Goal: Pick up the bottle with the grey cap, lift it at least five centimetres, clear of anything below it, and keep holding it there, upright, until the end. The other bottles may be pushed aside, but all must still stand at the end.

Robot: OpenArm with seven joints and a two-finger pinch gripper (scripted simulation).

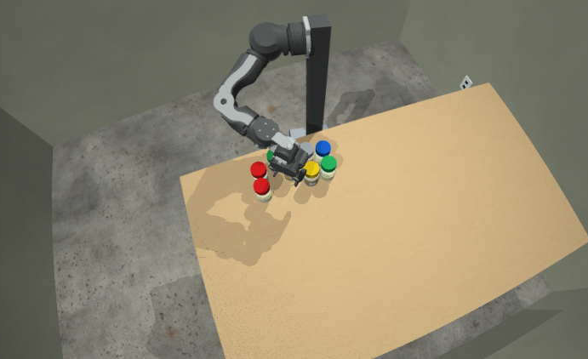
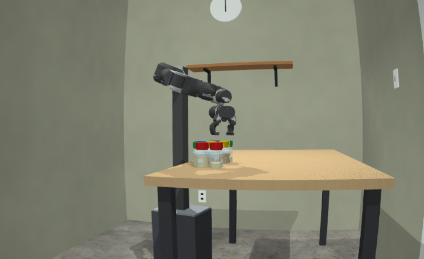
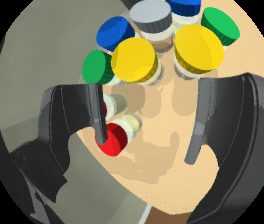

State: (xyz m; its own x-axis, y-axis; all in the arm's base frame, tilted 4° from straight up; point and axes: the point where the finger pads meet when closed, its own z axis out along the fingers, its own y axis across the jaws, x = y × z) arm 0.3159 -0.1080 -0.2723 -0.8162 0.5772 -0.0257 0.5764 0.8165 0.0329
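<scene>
The yellow-capped bottle is 60 mm behind my hand, 10 mm to the left of it and 90 mm below it. Also, from my hand: grey-capped bottle: 100 mm behind, 80 mm to the left, 90 mm below; green-capped bottle: 40 mm behind, 140 mm to the left, 90 mm below; blue-capped bottle: 100 mm behind, 140 mm to the left, 90 mm below.
</scene>
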